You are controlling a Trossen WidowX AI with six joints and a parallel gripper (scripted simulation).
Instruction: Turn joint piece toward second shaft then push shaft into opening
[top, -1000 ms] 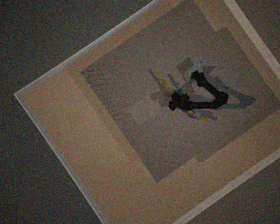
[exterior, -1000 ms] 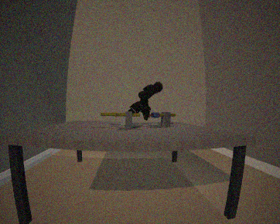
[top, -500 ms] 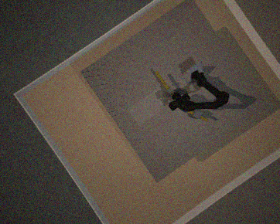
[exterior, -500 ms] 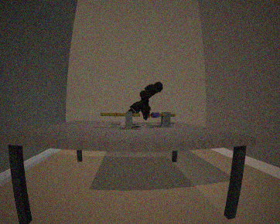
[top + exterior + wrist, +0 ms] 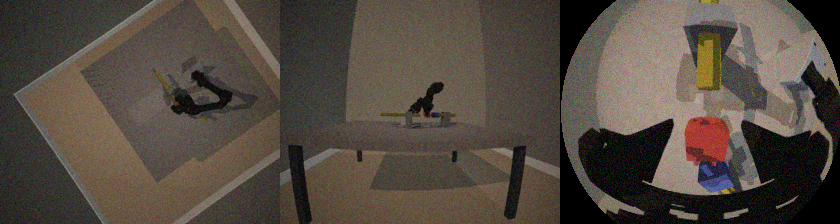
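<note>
Right now my gripper tip is 20 mm to the right of the red joint piece and 10 mm below it.
</note>
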